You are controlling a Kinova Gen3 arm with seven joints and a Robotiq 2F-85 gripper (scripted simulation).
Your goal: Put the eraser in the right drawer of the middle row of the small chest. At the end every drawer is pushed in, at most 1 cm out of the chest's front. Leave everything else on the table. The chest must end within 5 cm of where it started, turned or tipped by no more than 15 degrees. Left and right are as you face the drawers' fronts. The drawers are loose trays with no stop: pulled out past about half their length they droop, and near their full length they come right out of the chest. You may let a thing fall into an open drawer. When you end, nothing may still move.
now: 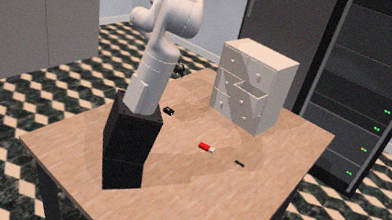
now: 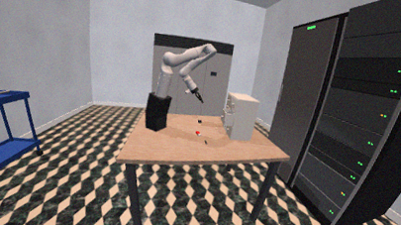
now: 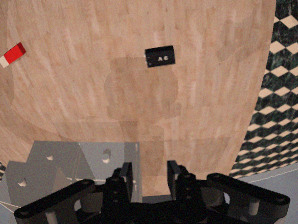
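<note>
Right now the eraser is 26 cm to the right of my hand, 22 cm below it and 3 cm behind it. From my hand the other things lie so: thin dark object: 39 cm to the right, 22 cm below, 1 cm ahead.
</note>
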